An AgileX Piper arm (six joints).
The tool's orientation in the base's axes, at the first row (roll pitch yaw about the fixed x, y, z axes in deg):
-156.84, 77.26, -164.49
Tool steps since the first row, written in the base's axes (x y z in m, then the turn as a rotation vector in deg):
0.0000, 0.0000, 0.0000, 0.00, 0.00, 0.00
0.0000, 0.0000, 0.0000, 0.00, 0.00, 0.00
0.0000, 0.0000, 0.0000, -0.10, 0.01, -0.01
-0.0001, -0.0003, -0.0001, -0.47, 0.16, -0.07
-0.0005, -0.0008, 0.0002, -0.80, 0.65, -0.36
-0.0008, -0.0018, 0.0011, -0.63, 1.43, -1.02
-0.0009, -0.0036, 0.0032, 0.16, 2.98, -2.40
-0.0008, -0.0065, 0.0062, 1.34, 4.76, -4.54
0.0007, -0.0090, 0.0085, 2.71, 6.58, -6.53
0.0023, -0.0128, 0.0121, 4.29, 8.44, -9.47
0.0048, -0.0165, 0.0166, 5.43, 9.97, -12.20
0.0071, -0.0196, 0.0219, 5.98, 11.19, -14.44
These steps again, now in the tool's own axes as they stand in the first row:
0.0000, 0.0000, 0.0000, 0.00, 0.00, 0.00
0.0000, 0.0000, 0.0000, 0.00, 0.00, 0.00
0.0000, 0.0000, 0.0000, 0.03, 0.00, -0.10
0.0001, -0.0003, 0.0000, 0.16, 0.11, -0.46
0.0000, -0.0009, -0.0004, 0.48, 0.57, -0.79
-0.0008, -0.0020, -0.0007, 1.04, 1.42, -0.60
-0.0027, -0.0039, -0.0010, 2.13, 3.17, 0.23
-0.0055, -0.0071, -0.0011, 3.86, 5.26, 1.56
-0.0079, -0.0095, 0.0002, 5.41, 7.41, 3.03
-0.0115, -0.0134, 0.0016, 7.83, 9.70, 4.90
-0.0162, -0.0172, 0.0036, 10.16, 11.59, 6.35
-0.0217, -0.0204, 0.0052, 12.15, 13.05, 7.17

